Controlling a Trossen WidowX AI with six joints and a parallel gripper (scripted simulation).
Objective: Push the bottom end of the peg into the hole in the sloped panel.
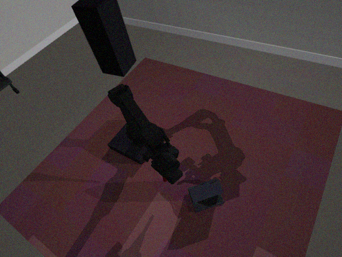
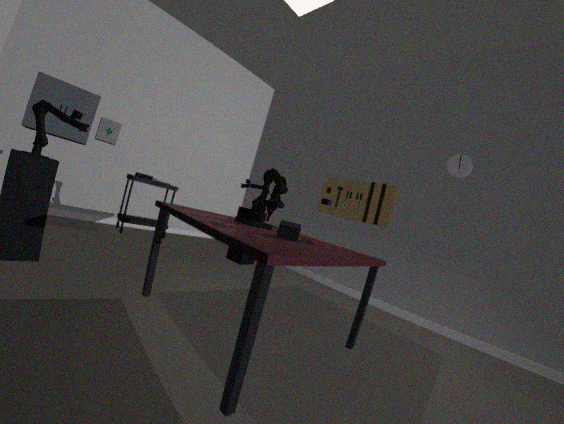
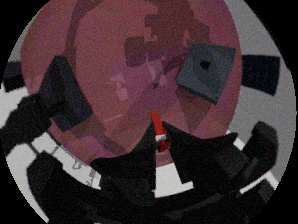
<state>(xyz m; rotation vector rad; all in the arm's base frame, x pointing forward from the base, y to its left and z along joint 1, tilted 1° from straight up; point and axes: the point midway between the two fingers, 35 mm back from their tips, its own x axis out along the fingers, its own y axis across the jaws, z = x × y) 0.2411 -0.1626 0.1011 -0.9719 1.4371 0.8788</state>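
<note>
The sloped grey panel is 170 mm ahead of my gripper tip, 20 mm to the left of it and 60 mm below it. From my gripper tip the other things lie so: red peg: 20 mm above.
</note>
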